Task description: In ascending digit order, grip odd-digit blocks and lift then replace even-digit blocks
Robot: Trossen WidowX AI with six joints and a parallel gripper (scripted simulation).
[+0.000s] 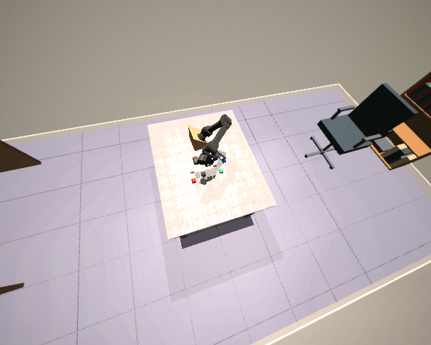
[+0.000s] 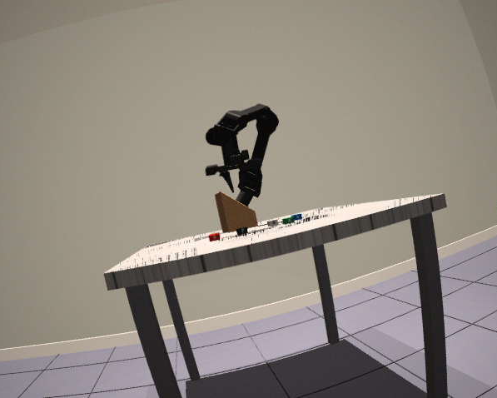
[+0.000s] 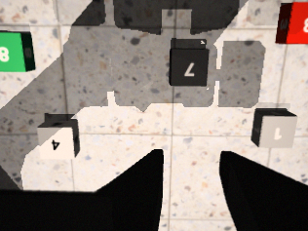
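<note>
Right now the red block is 13 cm below my gripper tip, 11 cm to the right of it and 6 cm ahead of it. Round my gripper tip: dark block (13 cm below, 3 cm ahead, 2 cm to the right); then green block (14 cm to the left, 13 cm below, 4 cm ahead); then white block (13 cm below, 11 cm to the left, 4 cm behind).
</note>
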